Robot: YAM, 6 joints.
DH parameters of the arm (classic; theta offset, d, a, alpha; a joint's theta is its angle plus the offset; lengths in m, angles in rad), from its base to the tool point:
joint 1: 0 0.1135 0.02 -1.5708
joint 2: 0 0 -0.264 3.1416
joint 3: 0.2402 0 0.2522 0
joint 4: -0.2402 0 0.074 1.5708
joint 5: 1.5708 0 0 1.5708
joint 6: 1.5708 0.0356 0 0
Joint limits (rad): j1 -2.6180..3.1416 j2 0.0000..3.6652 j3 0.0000..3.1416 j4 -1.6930..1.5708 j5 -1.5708..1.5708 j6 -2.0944..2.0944
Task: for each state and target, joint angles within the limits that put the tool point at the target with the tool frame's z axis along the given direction. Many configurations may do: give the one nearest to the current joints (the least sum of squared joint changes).
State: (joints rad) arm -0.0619 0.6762 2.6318 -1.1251 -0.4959 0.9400
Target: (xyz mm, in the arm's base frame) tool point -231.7 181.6 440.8 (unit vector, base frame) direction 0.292 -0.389 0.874
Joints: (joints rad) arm -0.6792 0.0020 1.7502 -0.6722 0.1195 0.9400
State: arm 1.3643 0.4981 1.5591 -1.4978 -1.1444 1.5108
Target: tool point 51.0 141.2 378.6 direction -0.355 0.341 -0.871
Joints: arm 1.1128 1.1566 1.4458 -1.6907 -0.4881 1.5108
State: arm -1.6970 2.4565 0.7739 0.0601 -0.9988 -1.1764
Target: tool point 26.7 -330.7 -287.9 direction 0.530 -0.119 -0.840
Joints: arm -1.5468 3.3272 1.6580 0.2539 -0.5549 -1.1764
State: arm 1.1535 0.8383 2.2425 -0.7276 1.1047 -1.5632
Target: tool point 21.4 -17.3 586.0 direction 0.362 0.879 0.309
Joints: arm 1.7441 0.7886 1.9291 -0.7733 0.5332 -1.5632
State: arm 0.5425 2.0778 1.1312 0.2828 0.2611 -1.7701
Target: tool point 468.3 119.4 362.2 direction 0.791 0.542 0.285
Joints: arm 0.2236 2.0000 1.6643 0.6451 -0.3607 -1.7701
